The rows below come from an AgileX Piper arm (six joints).
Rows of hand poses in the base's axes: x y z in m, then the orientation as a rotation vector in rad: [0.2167 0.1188 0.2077 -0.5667 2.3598 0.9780]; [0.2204 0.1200 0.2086 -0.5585 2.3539 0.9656]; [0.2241 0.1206 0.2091 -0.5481 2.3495 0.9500]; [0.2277 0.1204 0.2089 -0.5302 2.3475 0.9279]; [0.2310 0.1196 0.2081 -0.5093 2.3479 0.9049]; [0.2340 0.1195 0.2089 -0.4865 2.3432 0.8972]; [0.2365 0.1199 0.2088 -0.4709 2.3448 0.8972]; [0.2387 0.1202 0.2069 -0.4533 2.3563 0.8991]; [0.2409 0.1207 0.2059 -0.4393 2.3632 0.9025]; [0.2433 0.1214 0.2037 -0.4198 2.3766 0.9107]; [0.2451 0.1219 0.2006 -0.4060 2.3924 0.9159]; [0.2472 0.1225 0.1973 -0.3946 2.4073 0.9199]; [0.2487 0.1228 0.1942 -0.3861 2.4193 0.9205]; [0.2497 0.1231 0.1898 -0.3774 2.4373 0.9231]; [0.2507 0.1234 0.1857 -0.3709 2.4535 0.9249]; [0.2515 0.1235 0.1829 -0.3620 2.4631 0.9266]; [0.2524 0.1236 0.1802 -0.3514 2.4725 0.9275]
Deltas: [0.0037 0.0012 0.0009 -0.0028 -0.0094 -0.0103]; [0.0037 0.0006 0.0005 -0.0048 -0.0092 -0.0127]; [0.0036 -0.0002 -0.0002 -0.0079 -0.0089 -0.0198]; [0.0033 -0.0008 -0.0008 -0.0088 -0.0066 -0.0219]; [0.0030 -0.0001 0.0008 0.0028 -0.0046 -0.0191]; [0.0025 0.0004 -0.0001 0.0032 0.0032 -0.0109]; [0.0022 0.0003 -0.0019 0.0010 0.0130 -0.0105]; [0.0022 0.0005 -0.0010 0.0028 0.0091 -0.0080]; [0.0024 0.0007 -0.0022 0.0045 0.0174 -0.0094]; [0.0018 0.0005 -0.0031 0.0004 0.0177 -0.0059]; [0.0021 0.0006 -0.0033 -0.0005 0.0162 -0.0046]; [0.0015 0.0003 -0.0031 -0.0022 0.0120 -0.0039]; [0.0010 0.0003 -0.0044 -0.0031 0.0181 -0.0025]; [0.0010 0.0003 -0.0041 -0.0034 0.0159 -0.0014]; [0.0008 0.0001 -0.0028 -0.0006 0.0104 -0.0041]; [0.0009 0.0001 -0.0027 -0.0007 0.0102 -0.0055]
